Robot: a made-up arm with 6 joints. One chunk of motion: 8 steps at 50 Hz.
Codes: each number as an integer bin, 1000 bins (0 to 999) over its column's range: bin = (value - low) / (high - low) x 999, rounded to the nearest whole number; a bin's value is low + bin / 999 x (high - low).
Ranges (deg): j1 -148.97..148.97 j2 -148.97..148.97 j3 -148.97..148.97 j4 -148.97..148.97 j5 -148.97..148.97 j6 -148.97..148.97
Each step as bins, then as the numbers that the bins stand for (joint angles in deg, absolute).
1 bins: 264 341 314 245 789 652
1 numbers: -70.24 -47.27 -55.32 -75.90 86.34 45.48
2 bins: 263 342 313 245 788 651
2 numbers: -70.53 -46.97 -55.62 -75.90 86.04 45.18
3 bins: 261 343 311 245 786 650
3 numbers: -71.13 -46.67 -56.22 -75.90 85.45 44.88
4 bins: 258 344 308 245 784 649
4 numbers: -72.02 -46.38 -57.11 -75.90 84.85 44.59
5 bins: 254 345 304 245 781 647
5 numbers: -73.22 -46.08 -58.31 -75.90 83.95 43.99
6 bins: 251 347 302 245 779 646
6 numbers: -74.11 -45.48 -58.90 -75.90 83.36 43.69
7 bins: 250 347 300 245 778 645
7 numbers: -74.41 -45.48 -59.50 -75.90 83.06 43.39
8 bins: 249 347 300 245 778 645
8 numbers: -74.71 -45.48 -59.50 -75.90 83.06 43.39
